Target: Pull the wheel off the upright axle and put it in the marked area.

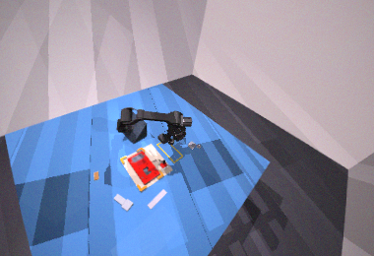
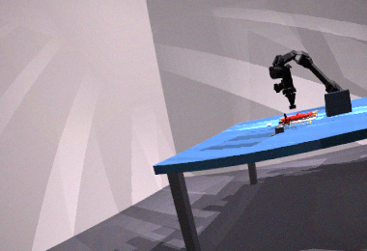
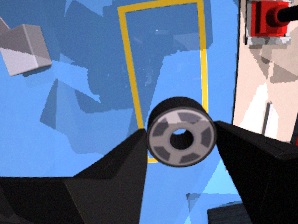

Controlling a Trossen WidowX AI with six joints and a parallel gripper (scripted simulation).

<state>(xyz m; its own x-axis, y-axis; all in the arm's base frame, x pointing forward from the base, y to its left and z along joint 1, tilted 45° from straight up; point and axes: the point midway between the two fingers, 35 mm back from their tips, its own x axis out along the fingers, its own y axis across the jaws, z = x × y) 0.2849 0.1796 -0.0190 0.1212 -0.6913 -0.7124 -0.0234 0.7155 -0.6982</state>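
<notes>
Now: gripper tip right at the wheel. The rest, counted from my gripper tip: dark upright axle (7 cm ahead, 11 cm to the right, 6 cm below).
</notes>
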